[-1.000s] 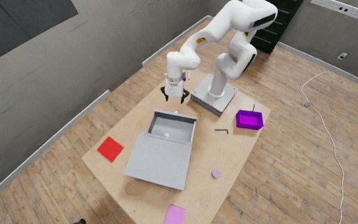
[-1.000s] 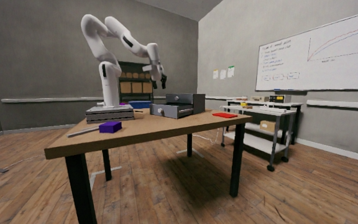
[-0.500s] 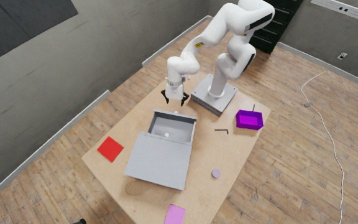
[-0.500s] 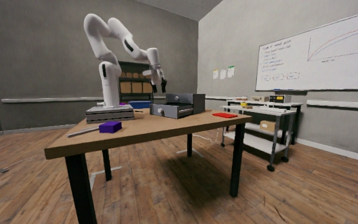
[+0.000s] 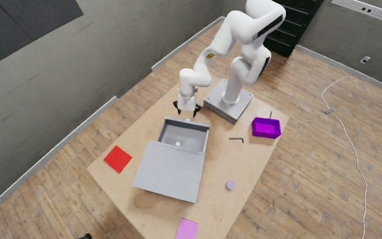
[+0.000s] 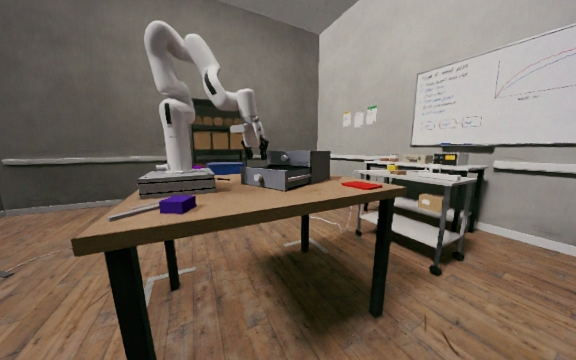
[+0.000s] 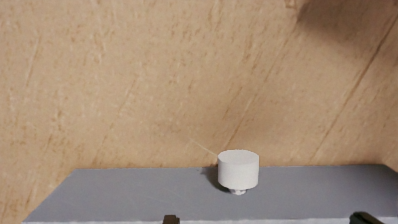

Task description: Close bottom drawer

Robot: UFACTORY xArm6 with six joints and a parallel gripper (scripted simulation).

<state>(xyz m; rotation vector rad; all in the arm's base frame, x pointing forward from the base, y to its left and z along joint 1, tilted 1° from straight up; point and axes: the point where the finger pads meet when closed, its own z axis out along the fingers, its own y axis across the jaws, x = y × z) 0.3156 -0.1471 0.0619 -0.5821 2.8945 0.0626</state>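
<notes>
The bottom drawer is 120 mm below my hand, 120 mm ahead of it and 50 mm to the left of it. Round my hand: grey cabinet 220 mm ahead, 90 mm to the left, 70 mm below; then lilac disc 430 mm to the left, 180 mm ahead, 140 mm below; then purple block 320 mm behind, 190 mm to the right, 130 mm below.
</notes>
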